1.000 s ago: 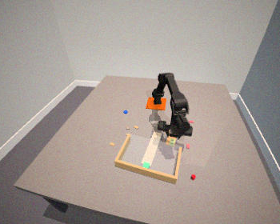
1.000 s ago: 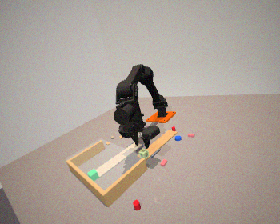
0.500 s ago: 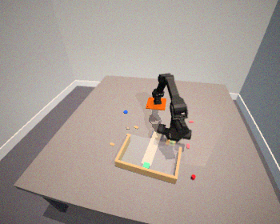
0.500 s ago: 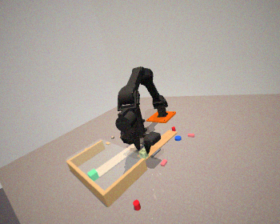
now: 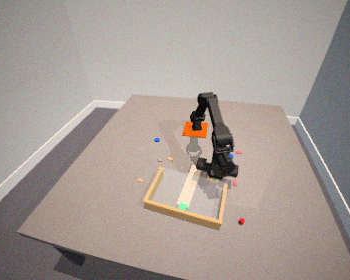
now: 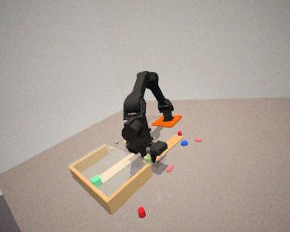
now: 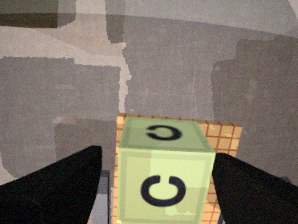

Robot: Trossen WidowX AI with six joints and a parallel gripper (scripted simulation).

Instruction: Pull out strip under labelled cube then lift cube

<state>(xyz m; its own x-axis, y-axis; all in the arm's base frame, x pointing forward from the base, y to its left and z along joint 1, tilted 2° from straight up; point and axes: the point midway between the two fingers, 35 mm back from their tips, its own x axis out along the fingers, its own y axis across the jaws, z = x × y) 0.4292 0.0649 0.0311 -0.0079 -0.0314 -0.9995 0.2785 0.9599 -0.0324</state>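
The gridded strip is 110 mm behind my gripper tip, 20 mm to the left of it and 10 mm below it. The rest, counted from my gripper tip: labelled cube: 10 mm above.
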